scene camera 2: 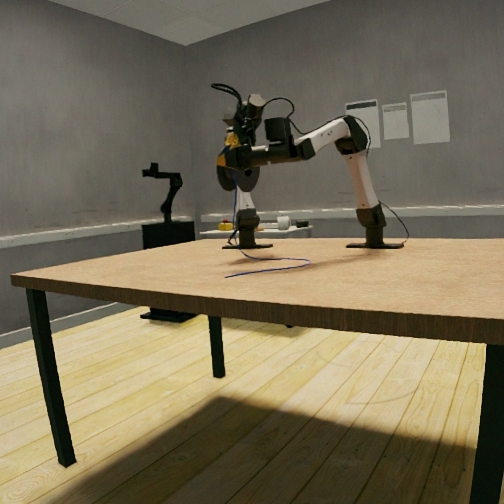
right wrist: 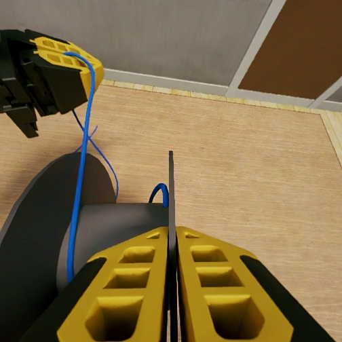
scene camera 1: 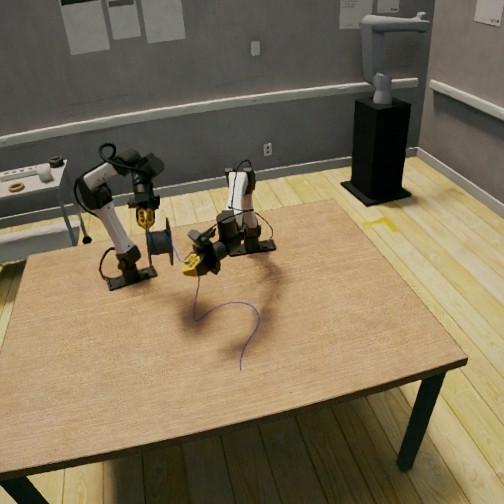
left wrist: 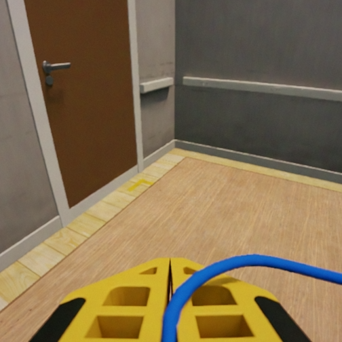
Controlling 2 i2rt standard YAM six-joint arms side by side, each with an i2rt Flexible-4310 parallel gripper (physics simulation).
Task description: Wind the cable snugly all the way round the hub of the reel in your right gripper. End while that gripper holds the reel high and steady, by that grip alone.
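Observation:
My right gripper (scene camera 1: pixel 146 226) (right wrist: pixel 172 234) is shut on the rim of the dark reel (scene camera 1: pixel 160 242) (scene camera 2: pixel 248 180) (right wrist: pixel 117 220) and holds it above the table. My left gripper (scene camera 1: pixel 188 271) (left wrist: pixel 170 269) (right wrist: pixel 103 69) is shut on the blue cable (scene camera 1: pixel 259 316) (left wrist: pixel 255 260) (right wrist: pixel 80 185), beside the reel and apart from it. In the right wrist view the cable runs from the left fingers down across the hub near the far flange; a small loop shows by the gripped flange. The hub's underside is hidden. The cable's other part hangs from the left gripper and lies curved on the table.
The wooden table (scene camera 1: pixel 350 300) (scene camera 2: pixel 400 280) carries both arm bases. A side cart with small items (scene camera 1: pixel 16 187) stands at the left in scene camera 1. A black pedestal (scene camera 1: pixel 378 150) with a grey arm stands on the floor beyond the table.

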